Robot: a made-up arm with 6 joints. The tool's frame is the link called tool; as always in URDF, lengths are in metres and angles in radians. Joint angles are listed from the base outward. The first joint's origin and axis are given. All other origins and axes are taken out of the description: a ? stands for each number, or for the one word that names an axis. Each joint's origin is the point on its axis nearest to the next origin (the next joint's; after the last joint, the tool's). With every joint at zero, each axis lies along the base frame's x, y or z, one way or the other. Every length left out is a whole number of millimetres.
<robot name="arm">
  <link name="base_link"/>
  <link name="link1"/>
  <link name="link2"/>
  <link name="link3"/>
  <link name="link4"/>
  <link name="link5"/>
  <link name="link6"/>
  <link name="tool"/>
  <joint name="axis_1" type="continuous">
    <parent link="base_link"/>
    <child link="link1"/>
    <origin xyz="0 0 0.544"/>
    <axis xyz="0 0 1"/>
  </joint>
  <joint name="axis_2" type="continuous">
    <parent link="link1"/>
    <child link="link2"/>
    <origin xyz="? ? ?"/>
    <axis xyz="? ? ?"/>
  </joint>
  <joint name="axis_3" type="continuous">
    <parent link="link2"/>
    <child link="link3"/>
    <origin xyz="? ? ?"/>
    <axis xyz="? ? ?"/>
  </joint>
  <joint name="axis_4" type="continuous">
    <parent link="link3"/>
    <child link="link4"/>
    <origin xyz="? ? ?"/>
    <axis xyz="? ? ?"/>
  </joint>
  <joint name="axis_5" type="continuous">
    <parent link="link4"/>
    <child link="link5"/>
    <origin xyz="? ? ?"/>
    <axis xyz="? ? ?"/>
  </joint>
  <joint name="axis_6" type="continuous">
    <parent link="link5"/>
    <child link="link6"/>
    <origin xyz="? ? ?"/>
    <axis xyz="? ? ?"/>
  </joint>
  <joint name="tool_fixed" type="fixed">
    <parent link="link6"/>
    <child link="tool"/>
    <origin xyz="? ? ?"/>
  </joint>
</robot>
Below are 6 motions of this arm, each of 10 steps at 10 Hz.
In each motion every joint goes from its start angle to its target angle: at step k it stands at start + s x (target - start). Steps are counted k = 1, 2, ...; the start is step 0. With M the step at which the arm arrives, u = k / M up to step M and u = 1 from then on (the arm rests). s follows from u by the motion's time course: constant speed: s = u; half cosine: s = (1 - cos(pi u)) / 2; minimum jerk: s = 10 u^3 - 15 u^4 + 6 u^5.
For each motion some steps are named. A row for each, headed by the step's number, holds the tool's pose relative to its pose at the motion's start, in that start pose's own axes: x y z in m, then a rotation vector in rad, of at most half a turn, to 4 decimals.
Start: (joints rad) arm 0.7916 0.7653 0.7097 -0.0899 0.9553 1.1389
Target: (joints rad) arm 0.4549 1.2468 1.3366 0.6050 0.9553 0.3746
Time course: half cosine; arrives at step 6
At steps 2, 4, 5, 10:
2: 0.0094 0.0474 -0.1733 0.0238 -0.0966 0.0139
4: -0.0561 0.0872 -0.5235 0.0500 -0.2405 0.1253
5: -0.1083 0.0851 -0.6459 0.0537 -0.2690 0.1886
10: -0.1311 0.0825 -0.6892 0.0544 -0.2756 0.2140

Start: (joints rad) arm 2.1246 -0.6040 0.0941 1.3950 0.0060 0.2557
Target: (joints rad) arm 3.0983 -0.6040 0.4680 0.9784 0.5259 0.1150
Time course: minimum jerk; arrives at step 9
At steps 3, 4, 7, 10:
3: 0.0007 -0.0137 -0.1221 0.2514 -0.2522 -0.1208
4: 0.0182 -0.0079 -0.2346 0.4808 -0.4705 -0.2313
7: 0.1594 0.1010 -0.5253 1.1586 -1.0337 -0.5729
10: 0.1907 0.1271 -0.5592 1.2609 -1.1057 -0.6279

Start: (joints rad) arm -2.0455 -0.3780 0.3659 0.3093 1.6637 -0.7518
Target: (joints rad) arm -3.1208 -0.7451 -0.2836 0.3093 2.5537 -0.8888
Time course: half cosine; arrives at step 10
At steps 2, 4, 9, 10:
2: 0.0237 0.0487 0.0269 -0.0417 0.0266 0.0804
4: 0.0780 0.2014 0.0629 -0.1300 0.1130 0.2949
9: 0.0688 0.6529 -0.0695 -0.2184 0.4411 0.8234
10: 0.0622 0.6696 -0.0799 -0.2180 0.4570 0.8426

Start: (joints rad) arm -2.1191 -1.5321 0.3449 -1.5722 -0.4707 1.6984
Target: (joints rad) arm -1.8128 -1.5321 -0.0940 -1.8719 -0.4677 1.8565
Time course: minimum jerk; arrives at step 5
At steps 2, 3, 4, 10:
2: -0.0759 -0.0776 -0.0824 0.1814 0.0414 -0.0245
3: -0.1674 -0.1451 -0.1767 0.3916 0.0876 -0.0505
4: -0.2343 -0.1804 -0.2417 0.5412 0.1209 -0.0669
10: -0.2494 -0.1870 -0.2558 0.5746 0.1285 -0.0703

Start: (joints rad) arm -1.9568 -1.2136 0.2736 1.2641 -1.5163 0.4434
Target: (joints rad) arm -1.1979 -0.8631 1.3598 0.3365 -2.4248 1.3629
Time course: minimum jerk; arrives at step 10
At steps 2, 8, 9, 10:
2: 0.0656 -0.0322 0.0035 -0.0111 -0.0116 0.1023
8: 1.0758 -0.0131 0.2543 -0.5798 -1.1115 1.3369
9: 1.1210 0.0122 0.2789 -0.6172 -1.2197 1.3582
10: 1.1286 0.0168 0.2832 -0.6236 -1.2388 1.3611

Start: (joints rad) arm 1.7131 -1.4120 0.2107 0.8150 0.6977 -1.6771
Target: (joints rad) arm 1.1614 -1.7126 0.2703 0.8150 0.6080 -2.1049
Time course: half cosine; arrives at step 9
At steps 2, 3, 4, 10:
2: 0.0209 0.1018 -0.0542 -0.0170 0.0227 0.0190
3: 0.0406 0.2145 -0.1258 -0.0350 0.0507 0.0414
4: 0.0577 0.3469 -0.2273 -0.0548 0.0886 0.0697
10: 0.0392 0.7483 -0.6934 -0.1053 0.2587 0.1707

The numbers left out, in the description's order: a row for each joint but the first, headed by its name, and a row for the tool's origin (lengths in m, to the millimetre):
axis_2: xyz 0 0 0, axis 0 1 0
axis_3: xyz 0 0 1.381, axis 0 -1 0
axis_4: xyz 0.502 0 0, axis -1 0 0
axis_5: xyz 0 -0.157 0, axis 0 -1 0
axis_6: xyz 0 0 0, axis -1 0 0
tool: xyz 0 0 0

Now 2 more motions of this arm.
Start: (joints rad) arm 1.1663 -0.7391 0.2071 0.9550 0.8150 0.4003
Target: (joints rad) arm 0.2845 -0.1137 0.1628 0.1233 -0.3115 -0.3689
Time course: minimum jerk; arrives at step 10
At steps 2, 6, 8, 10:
2: 0.0385 0.0524 -0.0142 0.0587 0.1036 0.0454
6: 0.1047 0.5491 -0.3491 0.5432 1.4223 0.0474
8: -0.0399 0.6457 -0.5218 0.6468 1.9712 -0.2893
10: -0.0827 0.6550 -0.5569 0.6613 2.0818 -0.3956

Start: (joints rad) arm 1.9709 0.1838 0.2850 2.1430 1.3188 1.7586
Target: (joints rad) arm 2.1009 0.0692 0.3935 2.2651 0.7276 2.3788
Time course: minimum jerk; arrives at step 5
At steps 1, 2, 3, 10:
1: -0.0020 -0.0089 -0.0125 -0.0520 -0.0092 0.0338
2: -0.0128 -0.0503 -0.0666 -0.2844 -0.0581 0.1848
3: -0.0328 -0.1127 -0.1373 -0.6051 -0.1500 0.3974
10: -0.0548 -0.1703 -0.1933 -0.8706 -0.2551 0.5846

